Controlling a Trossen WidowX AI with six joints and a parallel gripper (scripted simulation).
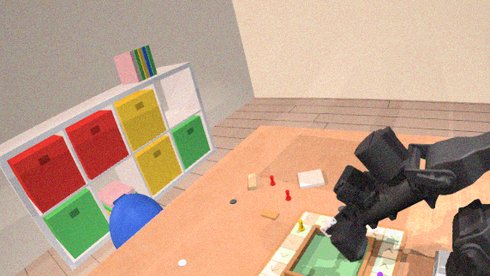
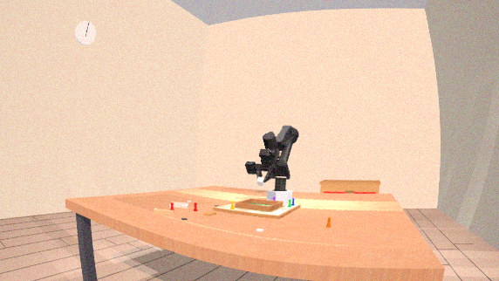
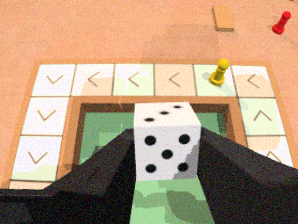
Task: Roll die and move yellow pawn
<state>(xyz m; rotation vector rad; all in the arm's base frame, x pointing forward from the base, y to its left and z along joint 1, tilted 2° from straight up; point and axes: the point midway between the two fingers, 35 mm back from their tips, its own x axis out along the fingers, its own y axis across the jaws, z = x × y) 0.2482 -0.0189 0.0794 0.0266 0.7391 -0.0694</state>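
My gripper tip is right at the white die. Also, from my gripper tip: yellow pawn (100 mm ahead, 80 mm to the right, 90 mm below); then green-lined tray (110 mm below); then purple pawn (110 mm behind, 30 mm to the left, 90 mm below).
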